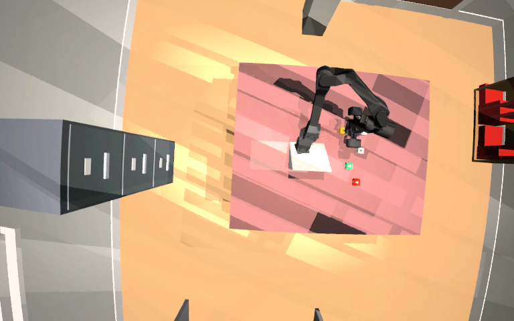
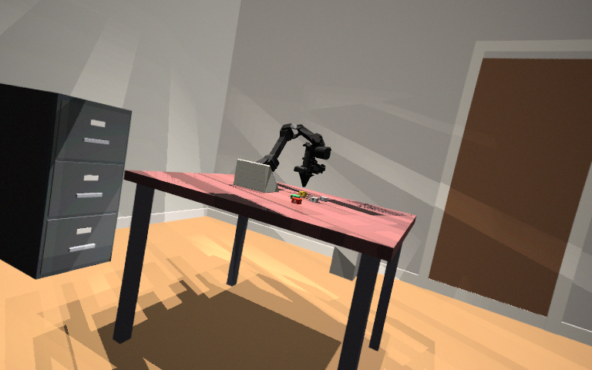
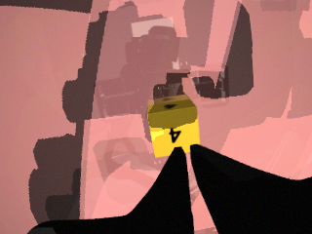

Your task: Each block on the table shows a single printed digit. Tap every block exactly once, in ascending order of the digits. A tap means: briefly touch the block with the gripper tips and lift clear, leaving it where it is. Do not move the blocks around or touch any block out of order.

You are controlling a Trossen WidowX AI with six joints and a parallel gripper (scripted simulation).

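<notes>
Right now my gripper tip is 3 cm above the yellow block. From my gripper tip the other things lie so: dark grey block: 12 cm ahead, 3 cm below, 1 cm to the right; white block: 11 cm to the right, 9 cm ahead, 3 cm below; green block: 19 cm to the right, 3 cm below, 2 cm ahead.
</notes>
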